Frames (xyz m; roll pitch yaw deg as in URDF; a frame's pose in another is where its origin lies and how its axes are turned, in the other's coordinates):
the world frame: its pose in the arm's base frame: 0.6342 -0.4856 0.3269 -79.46 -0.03 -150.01
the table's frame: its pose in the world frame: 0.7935 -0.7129 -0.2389 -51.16 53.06 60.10
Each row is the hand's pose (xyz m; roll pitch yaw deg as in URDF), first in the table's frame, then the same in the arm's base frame.
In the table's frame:
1: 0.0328 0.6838 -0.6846 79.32 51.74 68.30
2: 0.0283 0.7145 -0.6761 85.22 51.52 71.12
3: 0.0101 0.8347 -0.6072 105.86 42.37 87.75
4: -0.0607 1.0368 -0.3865 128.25 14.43 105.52
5: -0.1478 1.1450 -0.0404 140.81 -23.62 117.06
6: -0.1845 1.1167 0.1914 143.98 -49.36 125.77
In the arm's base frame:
1: -0.3511 0.2016 1.5634 -151.00 -30.63 114.05
2: -0.3281 0.2240 1.5643 -146.54 -31.85 112.56
3: -0.2150 0.3029 1.5418 -128.70 -35.52 95.65
4: 0.0654 0.3926 1.4527 -94.78 -28.88 58.59
5: 0.3885 0.3641 1.2687 -70.92 -5.15 24.97
6: 0.5426 0.2679 1.1174 -63.89 13.80 6.11

